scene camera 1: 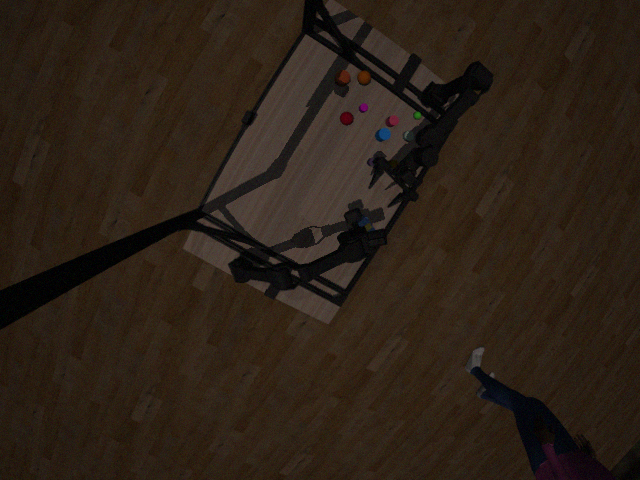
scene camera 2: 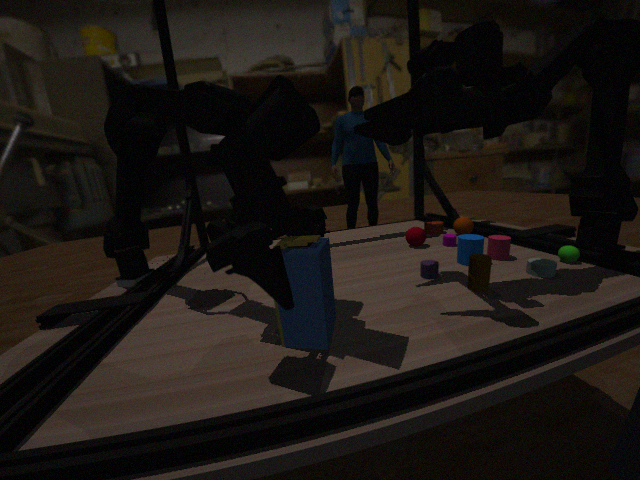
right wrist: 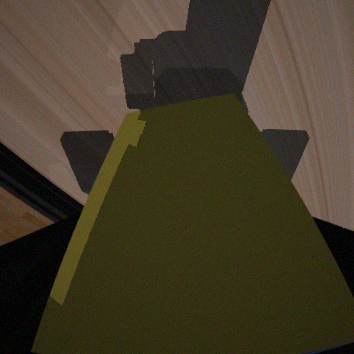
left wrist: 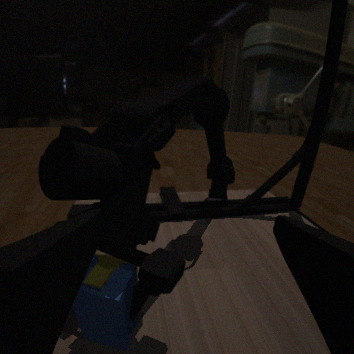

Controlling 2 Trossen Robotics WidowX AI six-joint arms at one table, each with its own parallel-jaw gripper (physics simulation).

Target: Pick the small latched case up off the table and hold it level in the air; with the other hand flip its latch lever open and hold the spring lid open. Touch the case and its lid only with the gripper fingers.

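Frame: origin at the left arm's base, x ahead, y left, z up, level; millimetres.
Seen in the pictures: left gripper, fingertip midpoint: (scene camera 1: 378,198) (scene camera 2: 358,123) (left wrist: 191,221); right gripper, fingertip midpoint: (scene camera 2: 308,291) (right wrist: 184,215) (left wrist: 104,304); left arm's base, origin of the base link: (scene camera 1: 427,97) (scene camera 2: 595,245); right arm's base, origin of the base link: (scene camera 1: 241,264) (scene camera 2: 135,274) (left wrist: 217,194).
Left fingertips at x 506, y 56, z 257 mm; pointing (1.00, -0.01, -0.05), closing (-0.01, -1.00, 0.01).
Offsets run from my left fingertips to a thing's top centre. "*": to the spot under its first point. Level surfaces: height alone.
The small case {dz -143, dx +97, dy +89 mm} (scene camera 2: 309,324) (left wrist: 105,309) (scene camera 1: 364,222) is a blue box with an olive-yellow lid side. It stands upright on the wooden table {dz -276 mm} (scene camera 2: 175,362) (scene camera 1: 304,143) near the front rail. In the right wrist view its olive face {* dz -187, dx +125, dy +78 mm} (right wrist: 197,211) fills the picture. My right gripper (scene camera 2: 304,286) (left wrist: 104,304) is open and straddles the case's upper part, with one dark finger showing on each side. I cannot tell whether the fingers touch the case. My left gripper (scene camera 1: 382,190) (scene camera 2: 366,126) is open and empty. It hangs high above the table, apart from the case.
Small coloured pieces stand at the far right of the table: a red ball {dz -222, dx -185, dy -246 mm} (scene camera 2: 415,235), a blue cylinder {dz -219, dx -242, dy -92 mm} (scene camera 2: 470,249), a pink cylinder {dz -230, dx -314, dy -101 mm} (scene camera 2: 499,247), an orange ball {dz -220, dx -359, dy -306 mm} (scene camera 2: 463,225), a purple cylinder {dz -248, dx -130, dy -47 mm} (scene camera 2: 429,269) and a dark cylinder {dz -221, dx -185, dy +20 mm} (scene camera 2: 479,271). A black frame rail (scene camera 2: 366,395) runs along the table's edge.
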